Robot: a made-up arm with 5 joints.
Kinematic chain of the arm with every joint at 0, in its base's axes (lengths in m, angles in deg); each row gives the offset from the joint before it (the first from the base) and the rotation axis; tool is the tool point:
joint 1: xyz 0 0 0.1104 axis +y
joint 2: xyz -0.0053 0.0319 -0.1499 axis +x
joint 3: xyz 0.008 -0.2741 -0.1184 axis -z
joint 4: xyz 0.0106 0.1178 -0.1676 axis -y
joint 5: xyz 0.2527 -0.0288 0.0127 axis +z
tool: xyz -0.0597 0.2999 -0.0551
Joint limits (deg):
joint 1: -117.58..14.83
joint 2: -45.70..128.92
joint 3: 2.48..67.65
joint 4: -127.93..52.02
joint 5: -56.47..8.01
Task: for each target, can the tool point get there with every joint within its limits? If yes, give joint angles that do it. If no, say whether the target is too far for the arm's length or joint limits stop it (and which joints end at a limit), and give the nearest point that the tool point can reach.
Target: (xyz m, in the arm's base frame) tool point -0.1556 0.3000 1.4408
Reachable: no: too far | nearest point 0.1482 0.2905 0.8341 | short by 0.679 m
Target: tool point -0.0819 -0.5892 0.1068
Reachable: no: joint limits stop it (at a limit: joint 1, joint 3, joint 5) | nearest point -0.2072 -0.4256 0.4743 | short by 0.421 m
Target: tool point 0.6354 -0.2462 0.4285
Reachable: yes | joints -66.09 -4.93 38.07 0.51 -41.00
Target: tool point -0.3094 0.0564 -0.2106
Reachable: no: joint limits stop it (at a limit: joint 1, joint 3, joint 4, joint 5) | nearest point -0.2327 0.0721 -0.3893 | short by 0.195 m
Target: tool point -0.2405 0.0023 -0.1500
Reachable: no: joint limits stop it (at a limit: joint 1, joint 3, joint 4, joint 5) | nearest point -0.2316 -0.0385 -0.3852 | short by 0.239 m
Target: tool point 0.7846 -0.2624 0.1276
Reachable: yes | joints -75.90 -28.18 38.42 -89.22 -37.40
